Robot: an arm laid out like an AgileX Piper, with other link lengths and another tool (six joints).
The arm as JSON. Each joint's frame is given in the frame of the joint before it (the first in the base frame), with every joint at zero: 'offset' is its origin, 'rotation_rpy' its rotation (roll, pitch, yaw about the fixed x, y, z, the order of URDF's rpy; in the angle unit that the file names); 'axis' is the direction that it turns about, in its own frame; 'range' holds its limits. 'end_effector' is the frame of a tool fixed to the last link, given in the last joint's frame.
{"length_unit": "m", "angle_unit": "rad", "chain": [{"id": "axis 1", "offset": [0.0, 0.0, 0.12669], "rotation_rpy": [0.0, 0.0, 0.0], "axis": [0.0, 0.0, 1.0], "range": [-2.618, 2.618]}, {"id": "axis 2", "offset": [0.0, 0.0, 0.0], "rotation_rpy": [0.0, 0.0, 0.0], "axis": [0.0, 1.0, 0.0], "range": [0.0, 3.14]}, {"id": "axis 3", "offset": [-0.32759, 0.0, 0.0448], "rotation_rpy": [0.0, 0.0, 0.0], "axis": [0.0, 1.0, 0.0], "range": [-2.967, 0.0]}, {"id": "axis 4", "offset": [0.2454, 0.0, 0.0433], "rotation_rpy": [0.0, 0.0, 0.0], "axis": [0.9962, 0.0, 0.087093], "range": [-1.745, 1.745]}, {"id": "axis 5", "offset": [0.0, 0.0, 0.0], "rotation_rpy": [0.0, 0.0, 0.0], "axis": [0.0, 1.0, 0.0], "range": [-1.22, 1.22]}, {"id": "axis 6", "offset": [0.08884, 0.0, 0.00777], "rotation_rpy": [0.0, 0.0, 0.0], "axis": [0.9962, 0.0, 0.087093], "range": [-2.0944, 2.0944]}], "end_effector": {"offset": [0.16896, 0.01, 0.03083], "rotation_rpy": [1.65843, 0.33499, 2.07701]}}
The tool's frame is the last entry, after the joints.
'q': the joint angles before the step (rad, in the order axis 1, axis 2, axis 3, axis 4, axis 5, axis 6). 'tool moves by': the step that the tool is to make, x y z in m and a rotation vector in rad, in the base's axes. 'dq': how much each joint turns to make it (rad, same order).
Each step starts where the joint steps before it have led.
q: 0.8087, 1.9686, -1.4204, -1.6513, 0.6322, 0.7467
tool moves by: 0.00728, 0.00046, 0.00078, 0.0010, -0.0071, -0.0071
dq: -0.0077, 0.0179, -0.0269, 0.0004, 0.0011, -0.0058
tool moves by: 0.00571, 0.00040, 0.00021, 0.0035, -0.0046, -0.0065
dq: -0.0059, 0.0147, -0.0212, 0.0006, 0.0009, -0.0014
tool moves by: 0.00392, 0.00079, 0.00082, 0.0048, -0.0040, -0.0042
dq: -0.0034, 0.0103, -0.0164, 0.0008, 0.0005, 0.0000
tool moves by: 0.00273, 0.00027, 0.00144, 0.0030, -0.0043, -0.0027
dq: -0.0027, 0.0058, -0.0113, -0.0003, 0.0004, -0.0007
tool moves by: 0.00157, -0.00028, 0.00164, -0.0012, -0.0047, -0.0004
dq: -0.0022, 0.0017, -0.0053, -0.0029, 0.0001, -0.0020
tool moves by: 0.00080, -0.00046, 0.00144, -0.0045, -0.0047, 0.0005
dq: -0.0012, -0.0001, -0.0021, -0.0038, 0.0010, -0.0035
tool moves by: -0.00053, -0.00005, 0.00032, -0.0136, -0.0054, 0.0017
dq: 0.0025, -0.0002, 0.0019, -0.0056, 0.0059, -0.0079
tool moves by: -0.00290, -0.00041, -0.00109, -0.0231, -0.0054, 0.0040
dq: 0.0060, -0.0042, 0.0132, -0.0112, 0.0099, -0.0078
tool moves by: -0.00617, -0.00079, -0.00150, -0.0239, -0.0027, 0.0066
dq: 0.0096, -0.0123, 0.0263, -0.0123, 0.0105, -0.0040
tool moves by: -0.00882, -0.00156, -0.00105, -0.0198, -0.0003, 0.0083
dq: 0.0116, -0.0207, 0.0372, -0.0126, 0.0093, 0.0020
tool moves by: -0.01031, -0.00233, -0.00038, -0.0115, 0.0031, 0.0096
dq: 0.0112, -0.0274, 0.0433, -0.0103, 0.0047, 0.0078
